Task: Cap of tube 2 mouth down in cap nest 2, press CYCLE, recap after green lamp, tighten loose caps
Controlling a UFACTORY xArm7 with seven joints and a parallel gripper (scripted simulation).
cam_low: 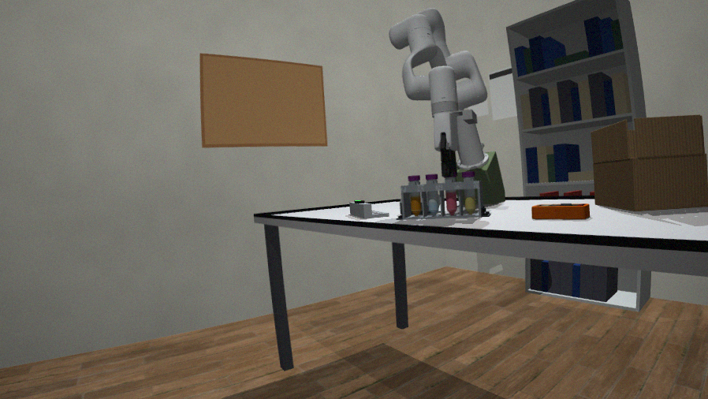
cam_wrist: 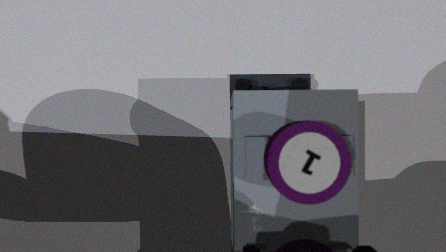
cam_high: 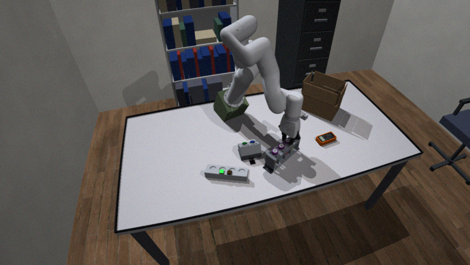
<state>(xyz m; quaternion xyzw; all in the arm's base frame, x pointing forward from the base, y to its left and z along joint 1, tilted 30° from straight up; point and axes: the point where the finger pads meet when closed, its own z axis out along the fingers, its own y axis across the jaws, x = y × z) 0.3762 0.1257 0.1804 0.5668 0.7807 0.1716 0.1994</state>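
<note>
Right now my hand is 50 mm to the right of the cap marked 1, 20 mm past it and 20 mm above it. The rest, counted from my hand: blue key (150 mm to the right, 120 mm behind, 60 mm below); then key housing (180 mm to the right, 100 mm behind, 80 mm below); then green key (200 mm to the right, 130 mm behind, 60 mm below).
</note>
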